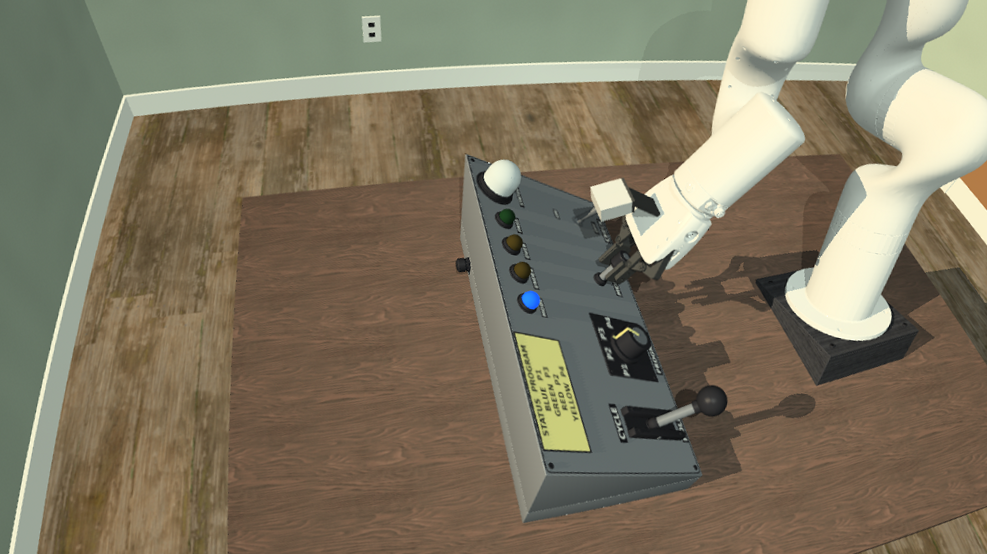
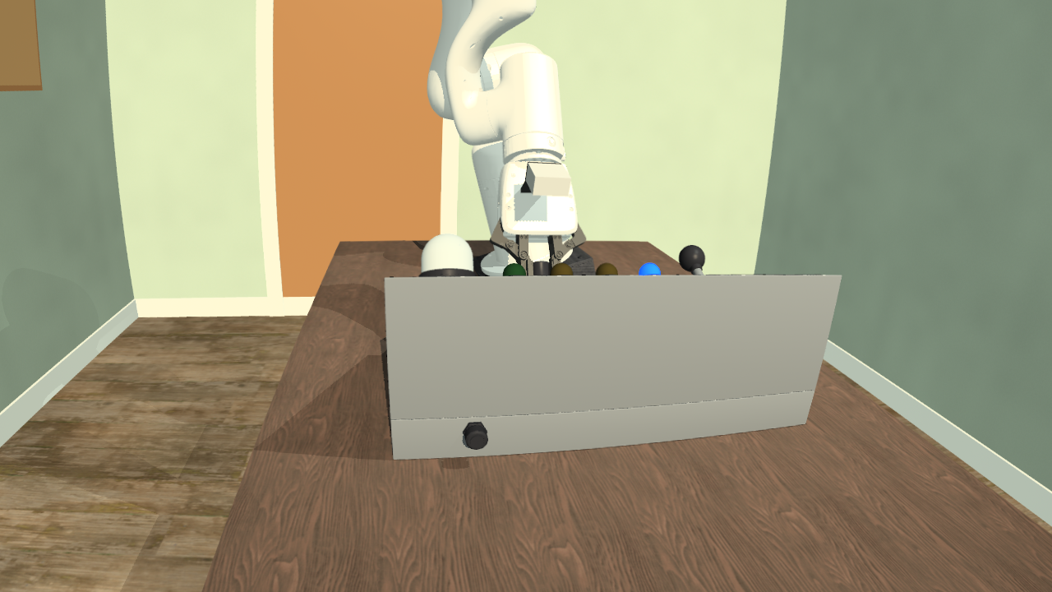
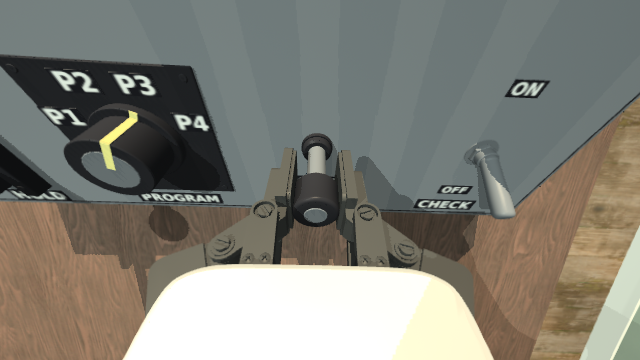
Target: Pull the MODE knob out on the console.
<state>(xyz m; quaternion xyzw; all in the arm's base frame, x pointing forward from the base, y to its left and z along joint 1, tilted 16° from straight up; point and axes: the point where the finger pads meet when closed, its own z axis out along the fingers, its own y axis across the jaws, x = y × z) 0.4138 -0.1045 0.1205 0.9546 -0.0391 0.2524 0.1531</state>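
Right now my hand is right at the mode knob. Also, from my hand: cycle lever: 240 mm to the left, 20 mm ahead, 10 mm below; then program dial: 110 mm to the left, 40 mm ahead, 10 mm below; then check toggle: 120 mm to the right, 20 mm below, 10 mm behind.
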